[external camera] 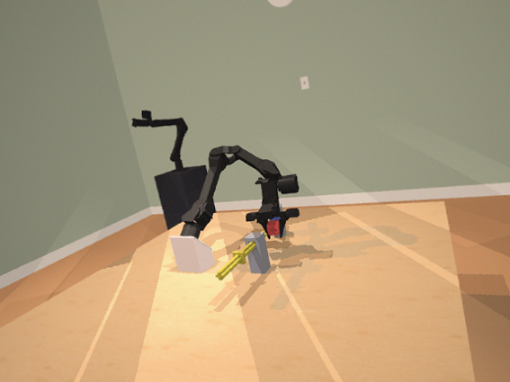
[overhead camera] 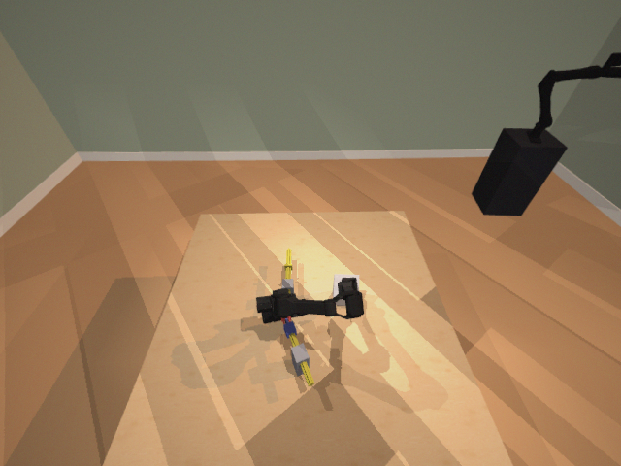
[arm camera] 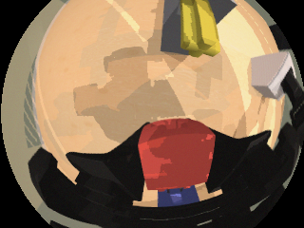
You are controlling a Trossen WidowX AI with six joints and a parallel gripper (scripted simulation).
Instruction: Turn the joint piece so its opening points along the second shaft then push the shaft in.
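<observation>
My gripper tip is now 4 cm below the red square joint piece and 1 cm to the right of it.
</observation>
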